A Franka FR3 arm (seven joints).
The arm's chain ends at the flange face. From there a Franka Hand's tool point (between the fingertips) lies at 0.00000 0.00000 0.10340 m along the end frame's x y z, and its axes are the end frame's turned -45 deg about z.
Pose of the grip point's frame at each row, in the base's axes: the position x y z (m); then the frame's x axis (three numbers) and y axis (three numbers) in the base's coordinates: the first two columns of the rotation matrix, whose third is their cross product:
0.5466, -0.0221, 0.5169, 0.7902, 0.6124, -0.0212, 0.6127, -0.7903, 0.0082
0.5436, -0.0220, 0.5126, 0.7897, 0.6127, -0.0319, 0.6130, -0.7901, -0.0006
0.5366, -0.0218, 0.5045, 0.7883, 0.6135, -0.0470, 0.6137, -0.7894, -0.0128
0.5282, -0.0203, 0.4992, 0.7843, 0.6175, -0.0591, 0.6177, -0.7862, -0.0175
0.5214, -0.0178, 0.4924, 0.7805, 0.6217, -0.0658, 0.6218, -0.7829, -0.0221
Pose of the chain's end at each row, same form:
0.5478, -0.0201, 0.6203, 0.9920, -0.1258, -0.0092, -0.1255, -0.9919, 0.0208
0.5462, -0.0200, 0.6160, 0.9919, -0.1254, -0.0230, -0.1249, -0.9919, 0.0221
0.5412, -0.0199, 0.6078, 0.9914, -0.1244, -0.0423, -0.1235, -0.9920, 0.0242
0.5341, -0.0179, 0.6024, 0.9914, -0.1193, -0.0542, -0.1178, -0.9926, 0.0294
0.5281, -0.0154, 0.5956, 0.9916, -0.1140, -0.0622, -0.1122, -0.9932, 0.0309

